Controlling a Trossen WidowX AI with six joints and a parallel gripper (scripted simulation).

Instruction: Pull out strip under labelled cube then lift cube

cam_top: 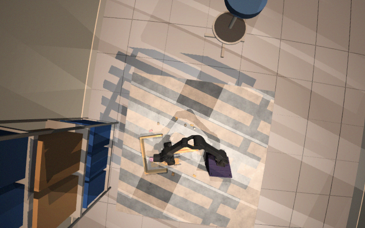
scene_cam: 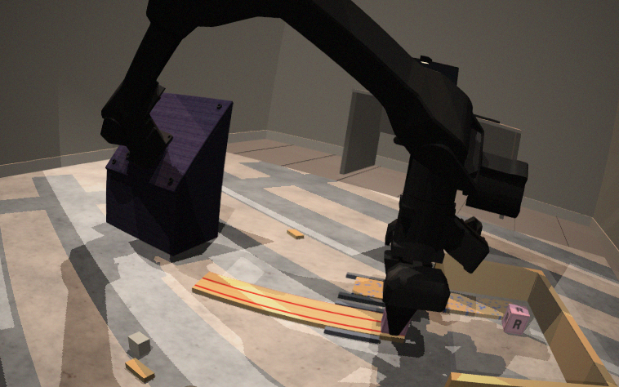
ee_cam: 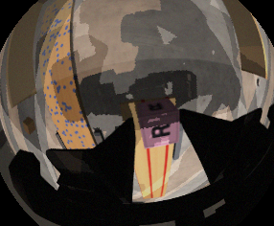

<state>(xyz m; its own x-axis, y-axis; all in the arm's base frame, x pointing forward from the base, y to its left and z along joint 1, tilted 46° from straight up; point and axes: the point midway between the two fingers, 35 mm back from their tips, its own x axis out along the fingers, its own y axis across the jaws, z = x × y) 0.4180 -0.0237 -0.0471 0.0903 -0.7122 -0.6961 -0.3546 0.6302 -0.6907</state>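
Now: the red-lined strip 11 cm behind my gripper tip, 3 cm to the right of it and 1 cm below it.
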